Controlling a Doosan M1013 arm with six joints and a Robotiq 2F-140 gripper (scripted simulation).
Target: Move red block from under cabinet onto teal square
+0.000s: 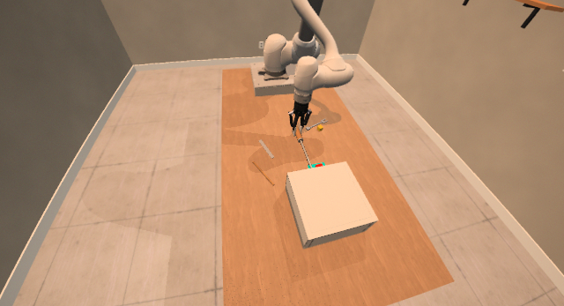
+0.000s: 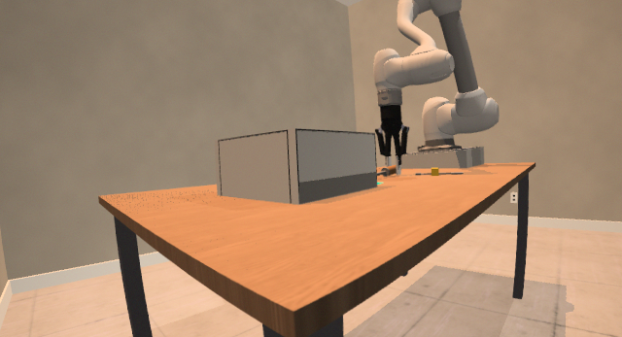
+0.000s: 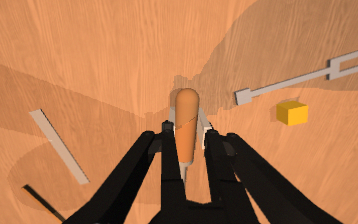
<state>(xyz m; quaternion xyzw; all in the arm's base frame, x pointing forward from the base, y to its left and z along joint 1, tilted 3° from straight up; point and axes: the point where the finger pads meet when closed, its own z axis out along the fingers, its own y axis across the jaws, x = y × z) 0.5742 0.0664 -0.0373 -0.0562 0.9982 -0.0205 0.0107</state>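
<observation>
My hand is 130 mm short of the screwdriver, 50 mm to the right of it and 20 mm above it. Also, from my hand: flat grey strip (190 mm to the right, 90 mm ahead, 40 mm below); then grey forked wrench (140 mm to the left, 70 mm behind, 30 mm below); then yellow cube (150 mm to the left, 30 mm below, 30 mm behind).
</observation>
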